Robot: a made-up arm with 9 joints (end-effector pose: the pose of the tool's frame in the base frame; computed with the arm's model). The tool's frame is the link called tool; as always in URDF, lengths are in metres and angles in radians. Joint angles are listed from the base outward.
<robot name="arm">
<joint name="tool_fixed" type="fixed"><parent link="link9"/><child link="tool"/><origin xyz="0.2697 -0.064 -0.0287" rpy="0 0 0"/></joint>
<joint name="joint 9" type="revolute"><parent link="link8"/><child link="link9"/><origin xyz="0.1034 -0.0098 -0.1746" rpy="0 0 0"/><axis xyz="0 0 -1"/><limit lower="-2.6" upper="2.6" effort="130" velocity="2.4"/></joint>
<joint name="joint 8" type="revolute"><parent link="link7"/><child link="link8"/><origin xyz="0.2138 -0.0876 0.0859" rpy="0 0 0"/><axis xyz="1 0 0"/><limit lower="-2.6" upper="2.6" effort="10" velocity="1"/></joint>
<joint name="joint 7" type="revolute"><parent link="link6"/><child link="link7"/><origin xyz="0.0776 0.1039 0.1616" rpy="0 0 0"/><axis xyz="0 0 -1"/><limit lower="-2.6" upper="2.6" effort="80" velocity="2.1"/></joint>
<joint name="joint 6" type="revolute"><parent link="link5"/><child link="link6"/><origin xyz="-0.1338 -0.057 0.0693" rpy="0 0 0"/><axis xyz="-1 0 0"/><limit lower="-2.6" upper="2.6" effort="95" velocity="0.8"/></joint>
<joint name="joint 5" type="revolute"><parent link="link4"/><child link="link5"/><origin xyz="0.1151 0.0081 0.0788" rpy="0 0 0"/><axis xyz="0 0 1"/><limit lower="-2.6" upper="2.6" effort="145" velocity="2.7"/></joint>
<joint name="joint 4" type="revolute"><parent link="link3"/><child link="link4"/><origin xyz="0.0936 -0.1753 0.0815" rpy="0 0 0"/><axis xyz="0 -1 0"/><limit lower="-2.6" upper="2.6" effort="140" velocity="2.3"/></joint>
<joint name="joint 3" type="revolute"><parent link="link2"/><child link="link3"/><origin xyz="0.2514 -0.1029 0.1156" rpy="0 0 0"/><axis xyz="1 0 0"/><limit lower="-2.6" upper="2.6" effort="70" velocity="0.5"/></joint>
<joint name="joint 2" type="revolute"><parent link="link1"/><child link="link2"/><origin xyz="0.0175 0.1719 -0.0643" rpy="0 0 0"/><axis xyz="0 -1 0"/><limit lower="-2.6" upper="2.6" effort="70" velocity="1.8"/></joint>
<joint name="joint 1" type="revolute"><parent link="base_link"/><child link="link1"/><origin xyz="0 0 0.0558" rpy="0 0 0"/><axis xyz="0 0 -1"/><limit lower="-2.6" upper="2.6" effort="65" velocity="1.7"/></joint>
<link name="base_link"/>
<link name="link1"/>
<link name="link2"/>
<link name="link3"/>
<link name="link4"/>
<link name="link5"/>
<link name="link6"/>
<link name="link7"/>
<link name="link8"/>
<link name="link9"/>
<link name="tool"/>
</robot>
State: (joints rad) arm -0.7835 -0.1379 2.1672 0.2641 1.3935 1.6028 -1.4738 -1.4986 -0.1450
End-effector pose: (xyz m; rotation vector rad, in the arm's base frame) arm 0.1460 0.6243 0.4085 -1.3326 -1.9032 0.2517
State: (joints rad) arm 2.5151 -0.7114 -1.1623 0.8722 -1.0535 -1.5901 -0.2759 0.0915 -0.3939
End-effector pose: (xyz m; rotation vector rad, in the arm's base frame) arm -0.4866 -0.7156 0.5574 -0.5258 -1.0945 -1.3458
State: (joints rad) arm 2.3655 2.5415 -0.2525 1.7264 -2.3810 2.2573 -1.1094 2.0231 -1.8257
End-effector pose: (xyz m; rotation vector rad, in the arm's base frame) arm 0.5380 0.7967 0.0449 -1.3693 -0.8415 1.7243
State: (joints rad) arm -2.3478 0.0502 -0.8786 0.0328 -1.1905 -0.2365 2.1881 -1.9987 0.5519
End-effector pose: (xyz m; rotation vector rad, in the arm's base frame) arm -0.4194 -0.5566 0.4056 -1.2194 0.4880 -0.9052
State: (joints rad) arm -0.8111 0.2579 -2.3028 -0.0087 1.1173 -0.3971 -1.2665 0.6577 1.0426
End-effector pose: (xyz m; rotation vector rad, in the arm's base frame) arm 0.0882 0.3394 -0.1940 -1.8319 0.9527 0.0454
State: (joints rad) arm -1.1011 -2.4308 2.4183 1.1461 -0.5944 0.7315 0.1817 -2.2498 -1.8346
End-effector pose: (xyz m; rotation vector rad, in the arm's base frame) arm -0.2226 -0.1712 0.4047 -1.0845 -2.6025 0.9496
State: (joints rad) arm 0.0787 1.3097 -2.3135 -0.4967 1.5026 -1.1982 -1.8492 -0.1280 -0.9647
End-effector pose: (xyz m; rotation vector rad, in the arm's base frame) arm 0.3171 0.8589 0.6006 0.0110 0.0246 1.9587
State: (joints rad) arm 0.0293 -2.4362 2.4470 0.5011 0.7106 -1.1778 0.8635 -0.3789 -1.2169
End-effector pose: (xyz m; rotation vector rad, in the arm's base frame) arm -0.6081 0.0065 -0.4105 1.1391 -0.4919 -1.6334
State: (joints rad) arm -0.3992 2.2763 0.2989 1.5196 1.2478 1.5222 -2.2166 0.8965 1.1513
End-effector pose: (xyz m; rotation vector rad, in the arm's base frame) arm -0.4019 -0.5819 0.3506 0.2683 -1.3874 -2.1154
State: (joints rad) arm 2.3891 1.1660 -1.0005 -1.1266 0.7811 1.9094 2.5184 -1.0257 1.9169
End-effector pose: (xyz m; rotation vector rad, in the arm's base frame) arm 0.4056 0.2700 0.1753 1.1607 1.0074 -1.0804
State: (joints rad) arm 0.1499 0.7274 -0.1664 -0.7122 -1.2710 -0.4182 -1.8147 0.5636 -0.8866
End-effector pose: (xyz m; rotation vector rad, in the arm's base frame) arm 0.6305 0.2869 0.8713 0.2408 -0.4564 1.2721
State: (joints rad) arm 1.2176 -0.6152 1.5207 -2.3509 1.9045 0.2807 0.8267 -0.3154 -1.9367
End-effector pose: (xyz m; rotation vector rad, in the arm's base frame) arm 0.3062 -0.3073 -0.0648 -0.8195 2.3698 -1.3491
